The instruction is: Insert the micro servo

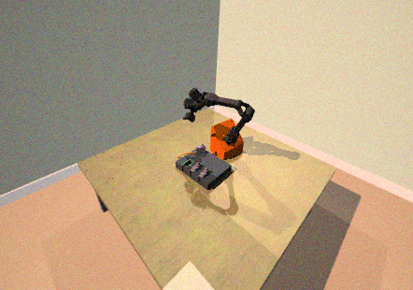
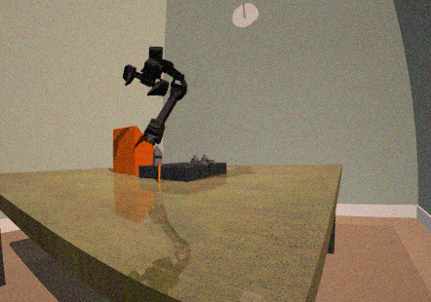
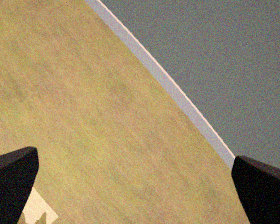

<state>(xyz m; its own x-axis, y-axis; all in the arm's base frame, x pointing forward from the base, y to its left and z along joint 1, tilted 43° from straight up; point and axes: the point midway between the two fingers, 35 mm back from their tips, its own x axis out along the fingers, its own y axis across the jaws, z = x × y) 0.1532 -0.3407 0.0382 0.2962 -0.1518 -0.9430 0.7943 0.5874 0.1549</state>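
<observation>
Right now my gripper tip is 10 mm short of the dark grey deck, 230 mm to the right of it and 300 mm above it.
</observation>
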